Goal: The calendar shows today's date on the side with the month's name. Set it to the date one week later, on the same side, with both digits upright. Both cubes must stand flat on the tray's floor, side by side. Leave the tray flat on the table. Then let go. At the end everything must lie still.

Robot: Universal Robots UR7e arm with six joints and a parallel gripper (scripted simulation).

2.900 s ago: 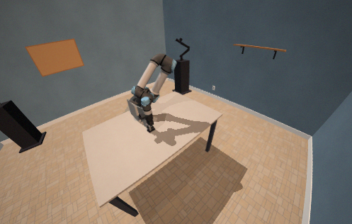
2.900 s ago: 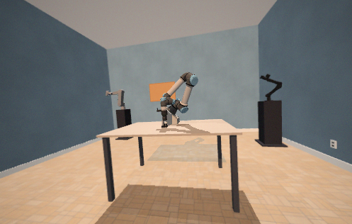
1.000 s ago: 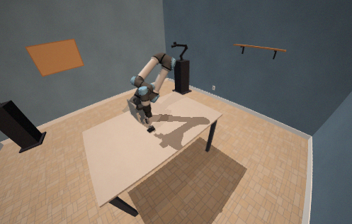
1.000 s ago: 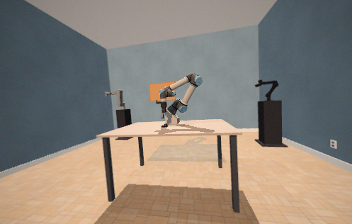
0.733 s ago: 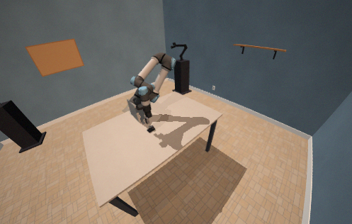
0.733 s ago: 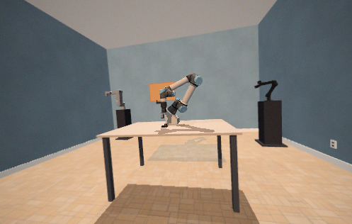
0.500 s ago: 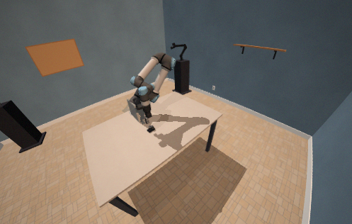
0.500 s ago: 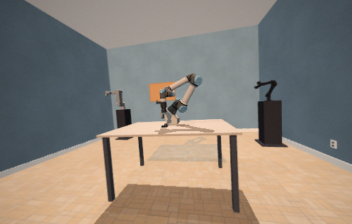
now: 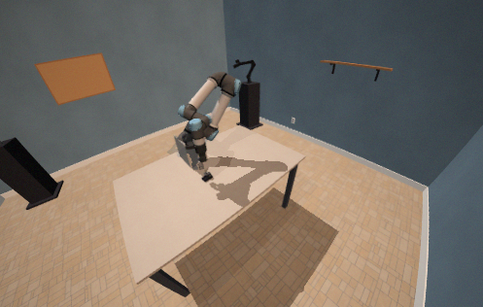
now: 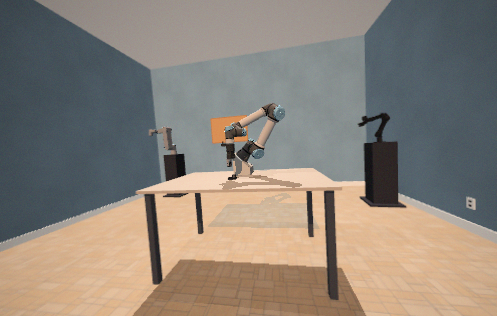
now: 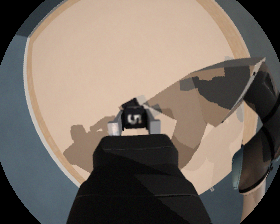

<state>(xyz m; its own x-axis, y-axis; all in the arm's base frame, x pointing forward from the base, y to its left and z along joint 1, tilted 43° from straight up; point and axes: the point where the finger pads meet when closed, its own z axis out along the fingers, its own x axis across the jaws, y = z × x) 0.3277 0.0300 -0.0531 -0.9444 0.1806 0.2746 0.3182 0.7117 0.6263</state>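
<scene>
My hand is 10 mm short of the calendar tray, 20 mm to the right of it and 130 mm above it. Round my hand: dark calendar cube 10 mm below.
</scene>
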